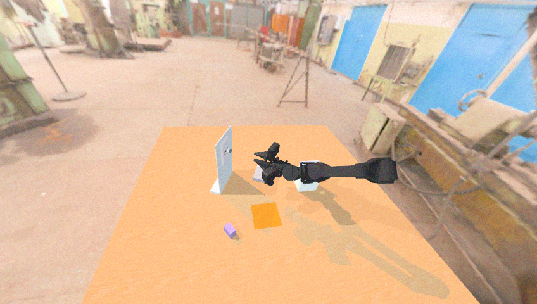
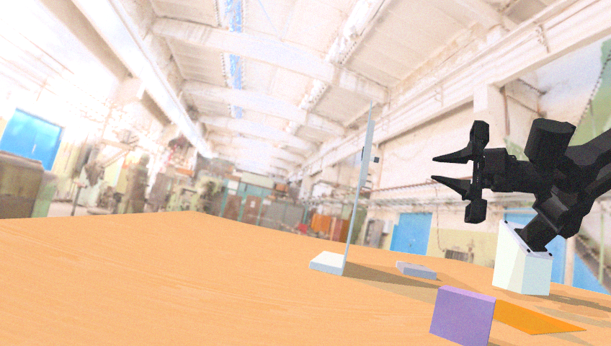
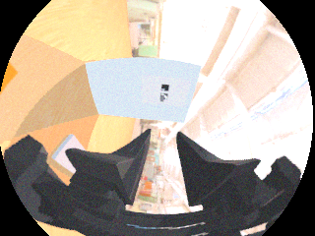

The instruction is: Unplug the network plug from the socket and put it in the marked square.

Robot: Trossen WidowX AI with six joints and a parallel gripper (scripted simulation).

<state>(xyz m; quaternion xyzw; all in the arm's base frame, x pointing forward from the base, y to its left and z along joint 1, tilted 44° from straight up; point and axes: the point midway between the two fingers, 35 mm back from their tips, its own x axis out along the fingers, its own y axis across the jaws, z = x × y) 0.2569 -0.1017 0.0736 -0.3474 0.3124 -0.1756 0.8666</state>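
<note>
Right now the network plug is 110 mm ahead of my gripper tip and 60 mm to the right of it. From my gripper tip the other things lie so: flat grey block (210 mm below, 90 mm to the right, 70 mm behind); upright panel (130 mm ahead, 80 mm below, 60 mm to the right); marked square (210 mm below, 160 mm to the left, 30 mm behind).
</note>
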